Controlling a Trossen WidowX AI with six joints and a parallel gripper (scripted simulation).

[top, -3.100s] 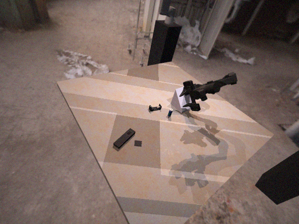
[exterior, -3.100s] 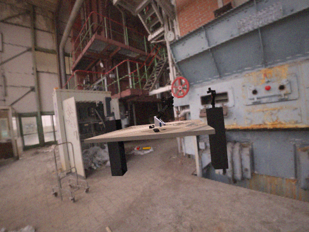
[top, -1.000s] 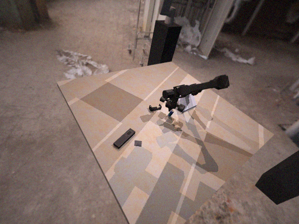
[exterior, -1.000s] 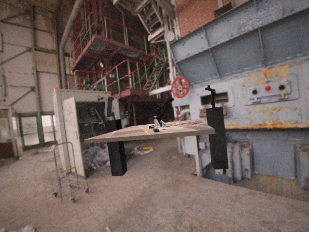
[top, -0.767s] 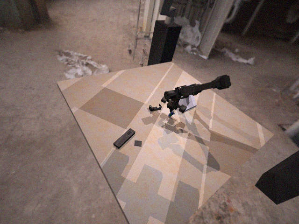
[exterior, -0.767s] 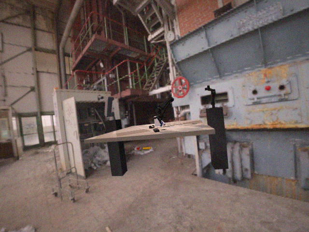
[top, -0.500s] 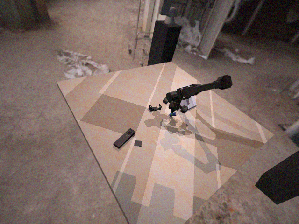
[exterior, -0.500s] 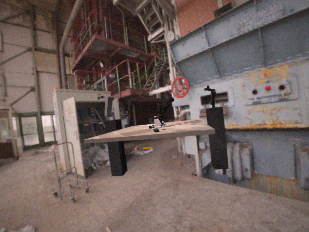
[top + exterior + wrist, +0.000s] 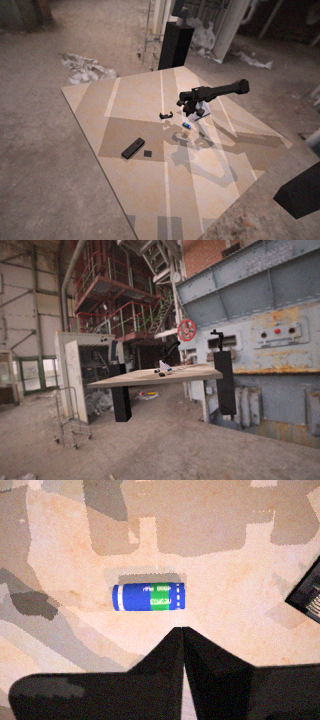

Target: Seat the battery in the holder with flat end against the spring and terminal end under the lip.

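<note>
Now: gripper tip 70 mm above the battery, 20 mm to the right of it and 10 mm past it. Round my gripper tip: dark square piece: 370 mm ahead, 80 mm below, 60 mm to the left.
</note>
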